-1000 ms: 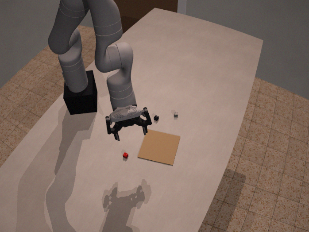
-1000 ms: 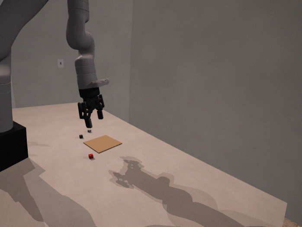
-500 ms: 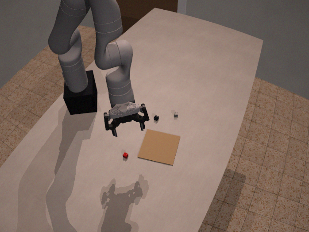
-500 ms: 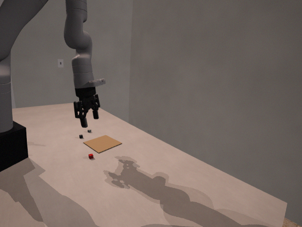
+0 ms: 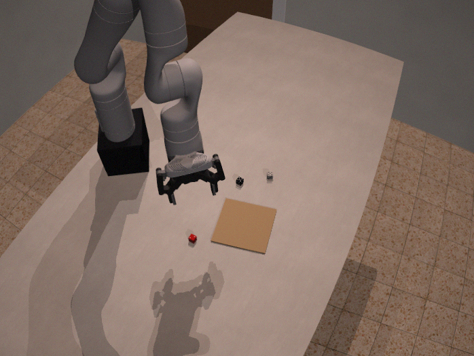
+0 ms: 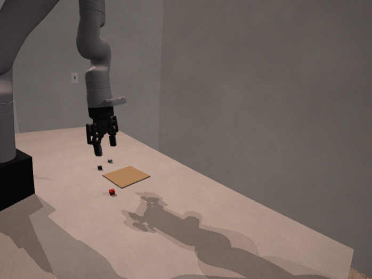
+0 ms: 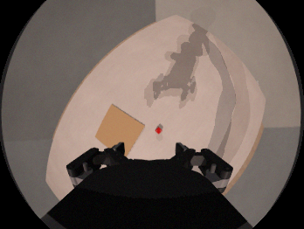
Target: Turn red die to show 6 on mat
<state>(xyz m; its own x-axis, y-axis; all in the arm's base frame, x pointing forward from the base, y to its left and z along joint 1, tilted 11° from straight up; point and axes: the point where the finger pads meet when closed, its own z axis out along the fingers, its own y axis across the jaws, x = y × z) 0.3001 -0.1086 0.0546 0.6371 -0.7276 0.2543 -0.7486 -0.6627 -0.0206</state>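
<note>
Now: hand 3 cm short of the black die, 20 cm to the right of it and 15 cm above it. Also, from my hand: grey die: 10 cm ahead, 25 cm to the left, 15 cm below; tan mat: 10 cm ahead, 7 cm to the left, 15 cm below; red die: 3 cm to the right, 15 cm below.
</note>
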